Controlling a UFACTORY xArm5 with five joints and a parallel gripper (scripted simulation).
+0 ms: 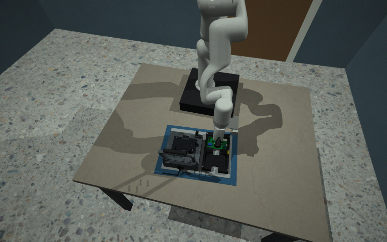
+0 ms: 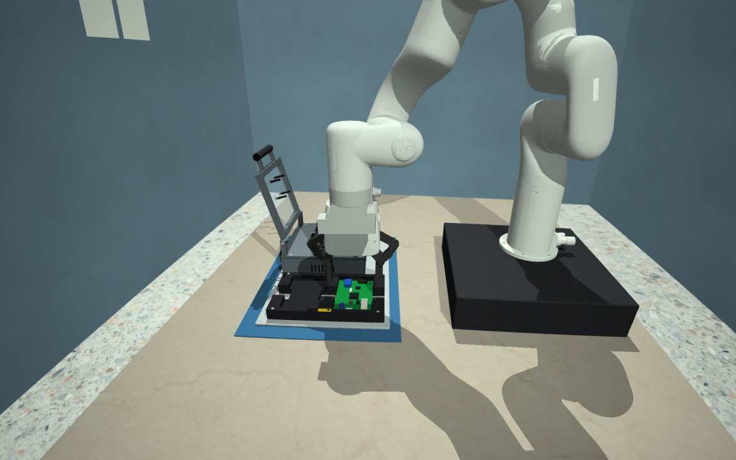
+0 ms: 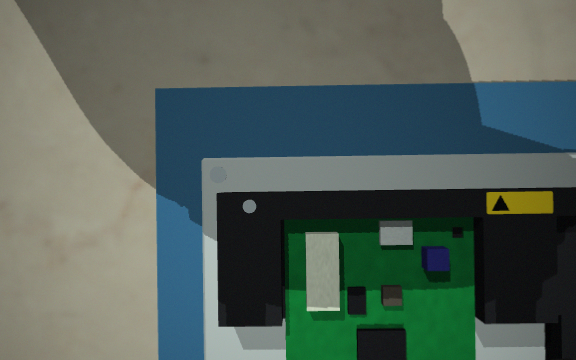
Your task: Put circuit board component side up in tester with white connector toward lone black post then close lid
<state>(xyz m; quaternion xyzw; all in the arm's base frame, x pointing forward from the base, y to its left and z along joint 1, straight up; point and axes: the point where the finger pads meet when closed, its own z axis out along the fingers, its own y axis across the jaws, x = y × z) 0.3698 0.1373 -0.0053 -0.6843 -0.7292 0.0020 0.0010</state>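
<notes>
My hand is 50 mm above the green circuit board. The rest, counted from my hand: framed lid: 190 mm ahead, 160 mm to the right, 120 mm above; then grey tester: 100 mm ahead, 130 mm to the right, 50 mm above; then black nest: 80 mm ahead, 160 mm to the right, 10 mm above.
</notes>
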